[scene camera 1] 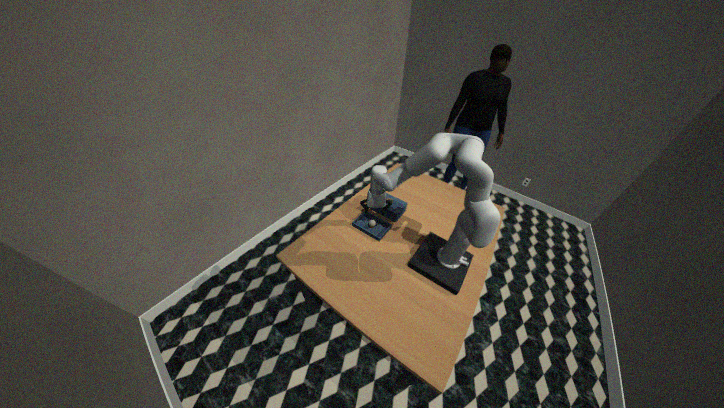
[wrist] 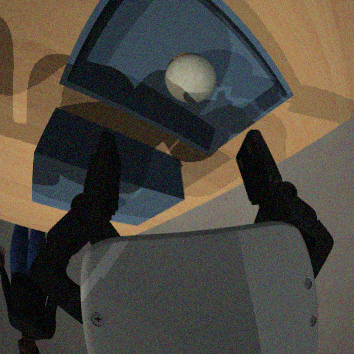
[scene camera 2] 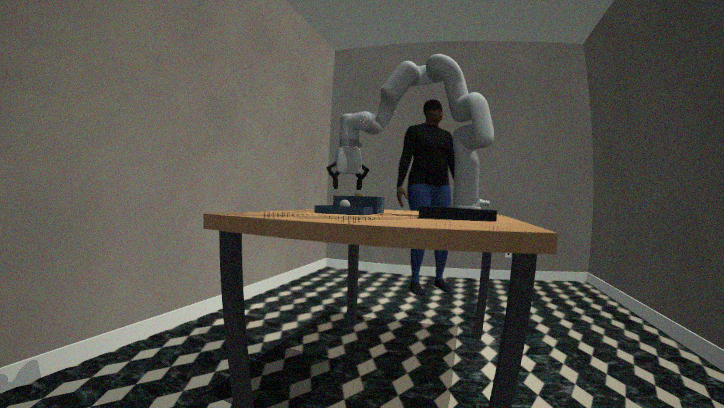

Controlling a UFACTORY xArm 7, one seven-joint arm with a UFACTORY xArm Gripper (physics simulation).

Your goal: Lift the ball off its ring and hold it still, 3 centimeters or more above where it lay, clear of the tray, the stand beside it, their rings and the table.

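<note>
A pale ball rests in the shallow blue tray; its ring is almost wholly hidden beneath it. The taller blue stand is beside the tray. A yellowish ring shows at the stand's top in scene camera 2; the wrist view does not show it clearly. My gripper is open and empty, pointing down. It hangs above the tray and stand area, nearer the stand in scene camera 1, and apart from the ball.
The wooden table bears the tray, the stand and the arm's black base plate. A person stands behind the table. A wall rises beyond the tray side.
</note>
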